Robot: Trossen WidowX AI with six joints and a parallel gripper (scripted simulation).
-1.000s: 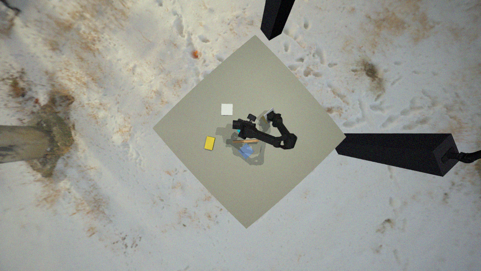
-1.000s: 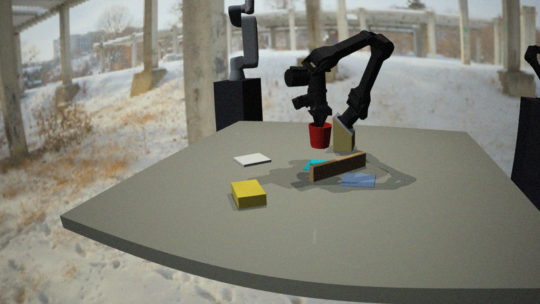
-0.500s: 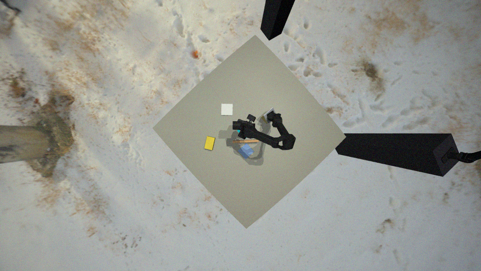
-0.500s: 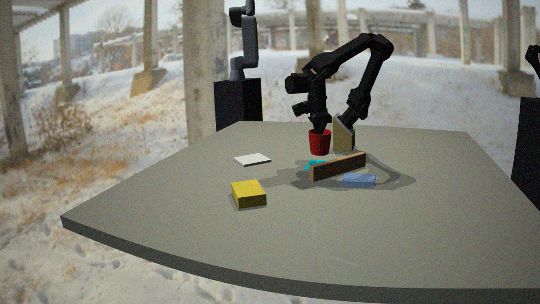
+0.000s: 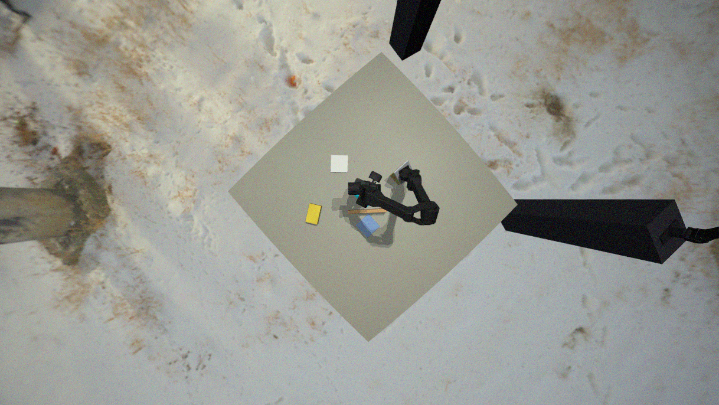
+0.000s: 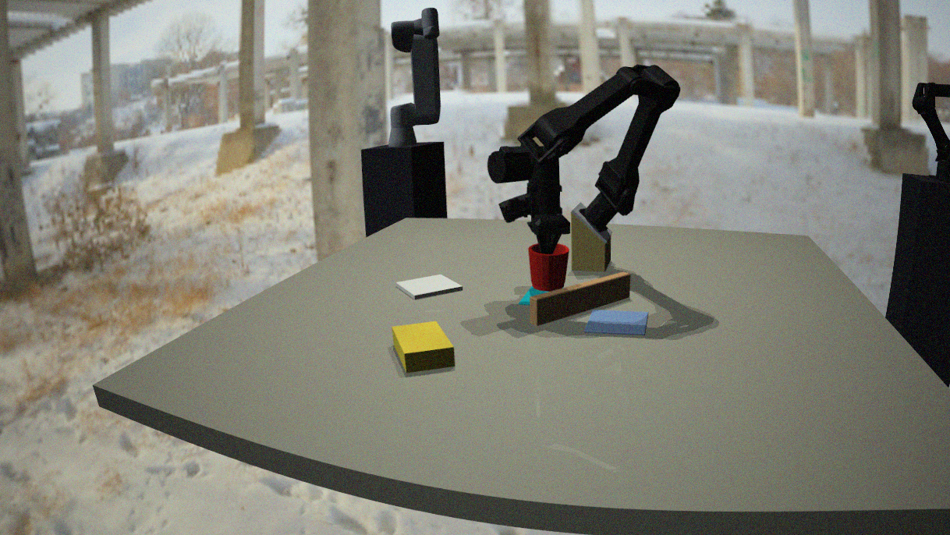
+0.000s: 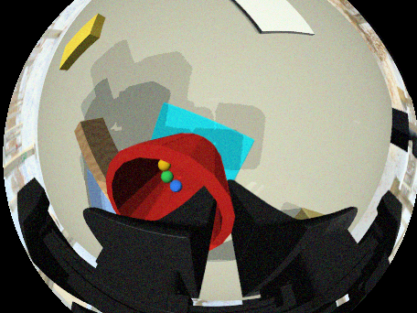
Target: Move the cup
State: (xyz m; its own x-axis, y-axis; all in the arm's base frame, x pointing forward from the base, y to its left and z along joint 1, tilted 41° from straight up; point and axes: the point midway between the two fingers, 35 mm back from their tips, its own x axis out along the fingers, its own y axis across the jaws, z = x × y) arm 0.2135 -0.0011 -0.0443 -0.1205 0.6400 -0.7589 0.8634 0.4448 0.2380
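The cyan pad is 20 mm ahead of my gripper tip, 20 mm to the left of it and 70 mm below it. Also, from my gripper tip: red cup (30 mm ahead, 10 mm to the left); wooden bar (70 mm ahead, 100 mm to the left, 50 mm below); flat white tile (50 mm ahead, 220 mm to the right, 50 mm below).
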